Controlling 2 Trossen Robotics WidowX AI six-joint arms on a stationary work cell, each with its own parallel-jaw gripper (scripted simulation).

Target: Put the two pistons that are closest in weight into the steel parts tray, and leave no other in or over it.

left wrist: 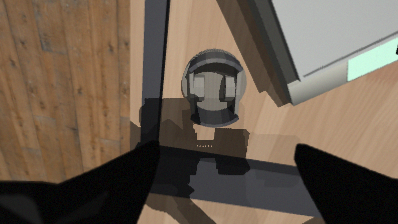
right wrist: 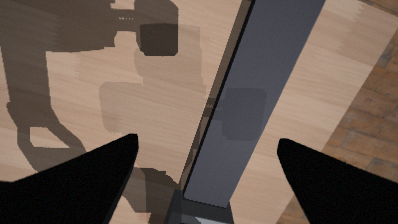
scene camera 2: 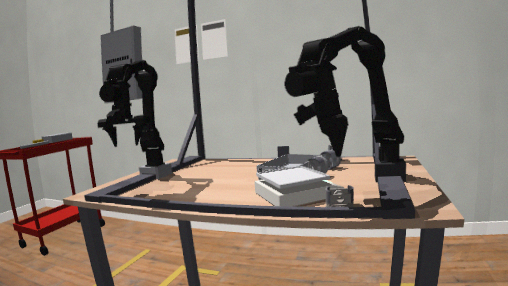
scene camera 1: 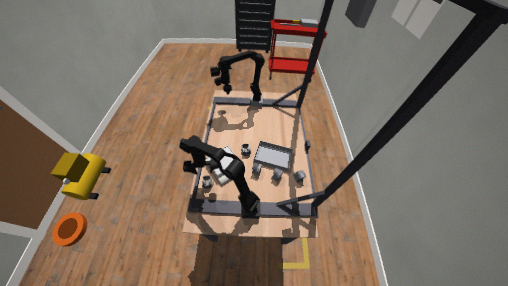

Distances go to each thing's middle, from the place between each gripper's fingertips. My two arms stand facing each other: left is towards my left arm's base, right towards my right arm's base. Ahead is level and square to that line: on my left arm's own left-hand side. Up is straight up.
Right now the scale plate (scene camera 2: 286, 177) is 130 mm to the right of my left hand, 120 mm below it and 80 mm behind it. Also, from my left hand: steel parts tray (scene camera 1: 269, 154) (420 mm behind, 220 mm to the right, 160 mm below); then white scale (scene camera 2: 296, 195) (140 mm below, 130 mm to the right, 90 mm behind).
Now: right hand 40 mm past the scale plate, 560 mm to the right of it and 140 mm above it. Also, from my right hand: steel parts tray 370 mm behind, 480 mm to the left, 190 mm below; white scale 50 mm behind, 570 mm to the left, 160 mm below.
